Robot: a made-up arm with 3 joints. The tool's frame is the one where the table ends.
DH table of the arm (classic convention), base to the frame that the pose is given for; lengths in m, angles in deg. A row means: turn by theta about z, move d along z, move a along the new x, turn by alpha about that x. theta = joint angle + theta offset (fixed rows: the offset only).
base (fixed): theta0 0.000  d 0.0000  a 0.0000  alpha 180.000
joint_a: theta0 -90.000  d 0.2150  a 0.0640  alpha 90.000
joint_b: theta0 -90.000  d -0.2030  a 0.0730  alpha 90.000
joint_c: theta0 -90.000  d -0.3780  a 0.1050  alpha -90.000
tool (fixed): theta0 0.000  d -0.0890  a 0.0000  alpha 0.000
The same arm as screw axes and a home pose.
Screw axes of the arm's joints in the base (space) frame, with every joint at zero. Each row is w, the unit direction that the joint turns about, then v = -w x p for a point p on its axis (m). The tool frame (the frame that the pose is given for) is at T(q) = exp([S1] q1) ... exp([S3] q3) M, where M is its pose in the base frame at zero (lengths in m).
S1: w 0 0 -1 v 0.0000 0.0000 0.0000
S2: w -1 0 0 v 0.0000 0.2150 0.0640
S3: w 0 -1 0 v -0.1420 0.0000 -0.2030
M =
1 0 0 0.3080
0 1 0 0.4420
0 0 1 -0.2310
0 0 0 1

